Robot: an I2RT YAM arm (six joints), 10 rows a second.
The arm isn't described. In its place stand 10 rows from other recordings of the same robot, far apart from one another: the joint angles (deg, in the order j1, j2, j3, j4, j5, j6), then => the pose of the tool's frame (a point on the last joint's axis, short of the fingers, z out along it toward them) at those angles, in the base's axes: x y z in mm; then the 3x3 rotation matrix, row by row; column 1 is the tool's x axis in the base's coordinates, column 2 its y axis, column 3 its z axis.
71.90, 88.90, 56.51, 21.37, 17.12, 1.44 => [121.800 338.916 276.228], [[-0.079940 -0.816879 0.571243], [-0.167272 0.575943 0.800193], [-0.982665 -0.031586 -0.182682]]
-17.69, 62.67, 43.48, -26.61, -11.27, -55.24 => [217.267 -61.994 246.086], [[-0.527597 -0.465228 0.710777], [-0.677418 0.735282 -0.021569], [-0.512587 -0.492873 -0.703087]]
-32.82, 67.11, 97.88, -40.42, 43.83, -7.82 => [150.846 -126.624 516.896], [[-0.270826 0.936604 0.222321], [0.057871 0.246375 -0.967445], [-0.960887 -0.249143 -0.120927]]
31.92, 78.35, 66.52, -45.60, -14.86, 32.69 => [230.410 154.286 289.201], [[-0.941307 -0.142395 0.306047], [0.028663 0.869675 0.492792], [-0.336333 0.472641 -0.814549]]
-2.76, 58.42, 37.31, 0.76, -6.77, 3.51 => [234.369 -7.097 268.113], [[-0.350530 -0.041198 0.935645], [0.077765 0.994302 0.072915], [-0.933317 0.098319 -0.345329]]
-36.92, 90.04, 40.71, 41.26, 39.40, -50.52 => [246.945 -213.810 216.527], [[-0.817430 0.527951 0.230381], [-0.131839 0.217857 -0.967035], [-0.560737 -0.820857 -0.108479]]
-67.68, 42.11, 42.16, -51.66, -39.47, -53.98 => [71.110 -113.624 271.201], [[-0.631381 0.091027 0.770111], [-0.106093 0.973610 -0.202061], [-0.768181 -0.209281 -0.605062]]
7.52, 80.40, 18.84, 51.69, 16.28, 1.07 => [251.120 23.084 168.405], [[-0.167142 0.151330 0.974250], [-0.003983 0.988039 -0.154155], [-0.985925 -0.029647 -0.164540]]
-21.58, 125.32, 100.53, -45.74, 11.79, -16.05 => [421.818 -174.661 178.028], [[-0.959607 0.164474 0.228260], [0.088504 0.946605 -0.310009], [-0.267060 -0.277285 -0.922926]]
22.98, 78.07, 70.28, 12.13, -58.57, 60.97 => [272.246 148.445 405.042], [[-0.829096 -0.539823 0.145570], [0.143657 0.045939 0.988561], [-0.540335 0.840524 0.039461]]
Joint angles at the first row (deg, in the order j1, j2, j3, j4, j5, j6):
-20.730, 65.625, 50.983, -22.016, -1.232, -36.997
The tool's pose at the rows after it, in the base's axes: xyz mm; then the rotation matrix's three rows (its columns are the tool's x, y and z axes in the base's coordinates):
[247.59 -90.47 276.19], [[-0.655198 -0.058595 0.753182], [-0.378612 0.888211 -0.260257], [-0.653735 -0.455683 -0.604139]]
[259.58 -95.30 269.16], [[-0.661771 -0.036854 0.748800], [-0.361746 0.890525 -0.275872], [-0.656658 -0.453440 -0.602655]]
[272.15 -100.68 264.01], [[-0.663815 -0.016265 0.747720], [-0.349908 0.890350 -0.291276], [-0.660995 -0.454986 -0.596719]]
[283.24 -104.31 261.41], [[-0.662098 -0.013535 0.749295], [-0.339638 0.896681 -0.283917], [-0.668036 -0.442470 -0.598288]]
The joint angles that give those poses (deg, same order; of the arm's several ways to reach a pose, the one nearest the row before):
-20.194, 68.822, 51.137, -19.487, -0.902, -35.562
-20.152, 72.028, 51.572, -16.604, 0.058, -34.582
-20.194, 75.322, 52.558, -13.877, 0.874, -33.891
-20.162, 78.154, 54.141, -12.735, 0.473, -33.165

